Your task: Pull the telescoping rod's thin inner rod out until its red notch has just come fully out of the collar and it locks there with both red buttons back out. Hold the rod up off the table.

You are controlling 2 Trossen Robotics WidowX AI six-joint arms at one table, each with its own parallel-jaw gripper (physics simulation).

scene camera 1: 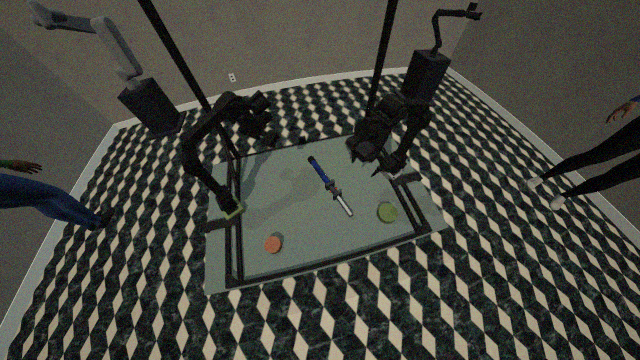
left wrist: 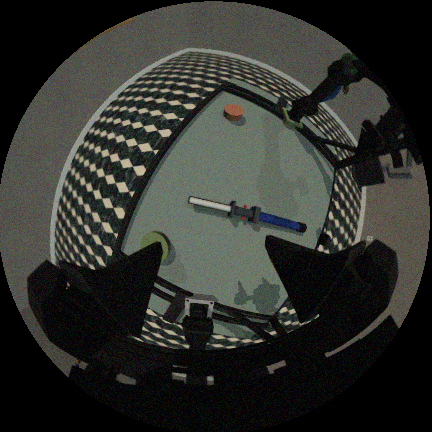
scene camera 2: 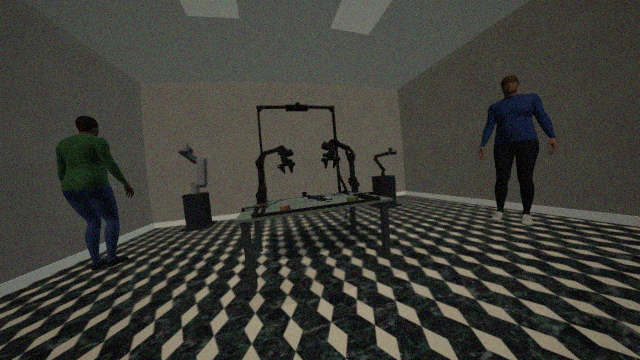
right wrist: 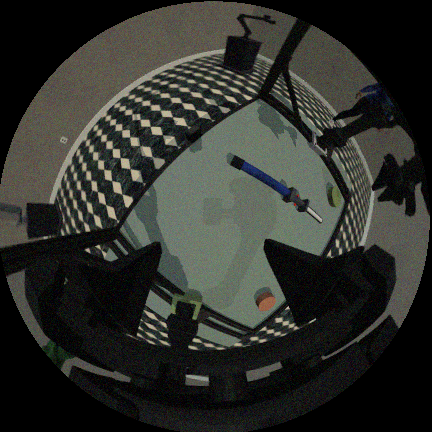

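The telescoping rod lies flat near the middle of the table [scene camera 1: 300, 225]. Its blue tube [scene camera 1: 320, 171] [left wrist: 280, 221] [right wrist: 265, 179] points to the back, and its pale thin inner rod [scene camera 1: 344, 205] [left wrist: 210, 204] [right wrist: 314, 215] to the front right in scene camera 1. Between them is the dark collar [left wrist: 244, 212] [right wrist: 296, 197], with small red spots at its sides in the left wrist view. I cannot make out a red notch. My left gripper [scene camera 2: 330, 165] [left wrist: 213, 244] is open and empty, high above the table. My right gripper [scene camera 2: 287, 171] [right wrist: 212, 246] is open and empty, also high up.
An orange disc [scene camera 1: 273, 244] [left wrist: 233, 111] [right wrist: 266, 301] lies at the front left in scene camera 1, a green disc [scene camera 1: 387, 212] [left wrist: 155, 244] [right wrist: 335, 196] right of the rod. A small black object [scene camera 1: 302, 141] sits at the back edge. Dark posts rise behind the table.
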